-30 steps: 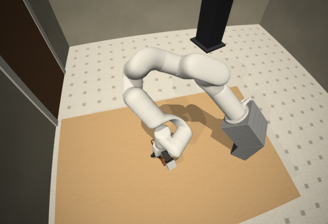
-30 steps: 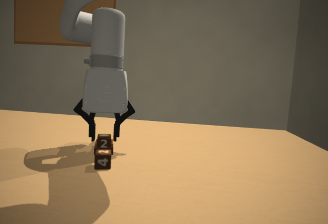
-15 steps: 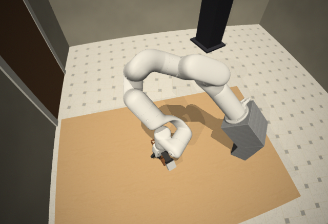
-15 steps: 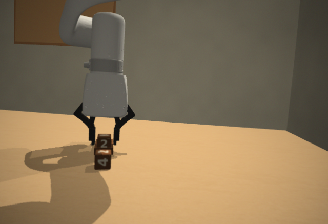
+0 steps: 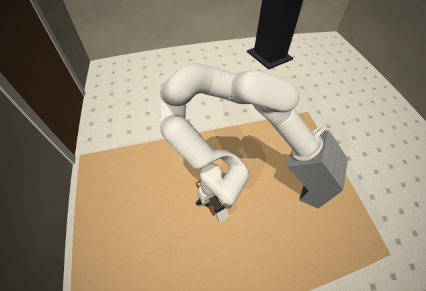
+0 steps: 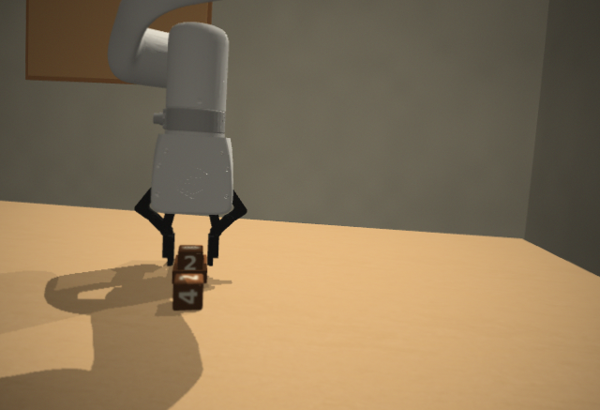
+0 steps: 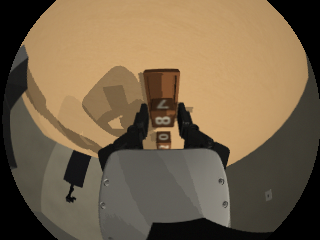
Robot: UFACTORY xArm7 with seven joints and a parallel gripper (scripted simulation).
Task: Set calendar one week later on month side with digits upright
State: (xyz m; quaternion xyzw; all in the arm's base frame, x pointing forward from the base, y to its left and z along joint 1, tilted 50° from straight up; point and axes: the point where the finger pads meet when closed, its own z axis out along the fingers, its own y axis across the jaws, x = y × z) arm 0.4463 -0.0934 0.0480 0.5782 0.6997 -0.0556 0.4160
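My gripper is now 2 cm to the right of the brown tray and 3 cm above it.
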